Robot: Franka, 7 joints.
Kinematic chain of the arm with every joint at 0, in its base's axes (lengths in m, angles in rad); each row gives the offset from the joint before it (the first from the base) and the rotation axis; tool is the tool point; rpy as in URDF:
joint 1: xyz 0 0 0.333 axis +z
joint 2: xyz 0 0 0 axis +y
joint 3: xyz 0 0 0.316 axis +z
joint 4: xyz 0.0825 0 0 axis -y
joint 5: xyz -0.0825 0 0.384 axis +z
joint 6: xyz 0 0 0 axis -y
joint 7: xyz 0.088 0 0 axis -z
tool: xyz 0 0 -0.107 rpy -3.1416 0 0
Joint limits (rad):
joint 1: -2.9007..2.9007
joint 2: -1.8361..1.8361
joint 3: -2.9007..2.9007
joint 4: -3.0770..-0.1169
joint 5: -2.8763..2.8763
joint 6: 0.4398..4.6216
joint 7: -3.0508..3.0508
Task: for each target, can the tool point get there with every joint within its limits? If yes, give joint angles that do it. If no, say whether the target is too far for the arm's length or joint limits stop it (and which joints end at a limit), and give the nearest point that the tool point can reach.
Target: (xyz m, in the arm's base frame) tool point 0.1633 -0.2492 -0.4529
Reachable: no: joint limits stop it (at a limit: joint 2) | nearest point 0.1621 -0.2474 -0.3606 | short by 0.092 m
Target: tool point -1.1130 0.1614 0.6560
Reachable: no: too far | nearest point -0.8160 0.1183 0.5698 | short by 0.312 m
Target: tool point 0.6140 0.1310 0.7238
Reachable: yes | joints -0.7911 0.3231 1.3296 -1.3443 -1.1144 1.9037 1.4243
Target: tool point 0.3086 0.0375 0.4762
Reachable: yes | joints 0.8640 -0.5559 -0.2460 -2.7459 -1.6345 0.8515 1.7419
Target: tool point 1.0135 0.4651 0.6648
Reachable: no: too far | nearest point 0.7473 0.3430 0.5777 | short by 0.306 m
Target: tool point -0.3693 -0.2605 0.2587
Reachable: yes | joints -0.8590 -0.2762 -1.7016 -2.5105 -0.6954 2.4156 -0.2148
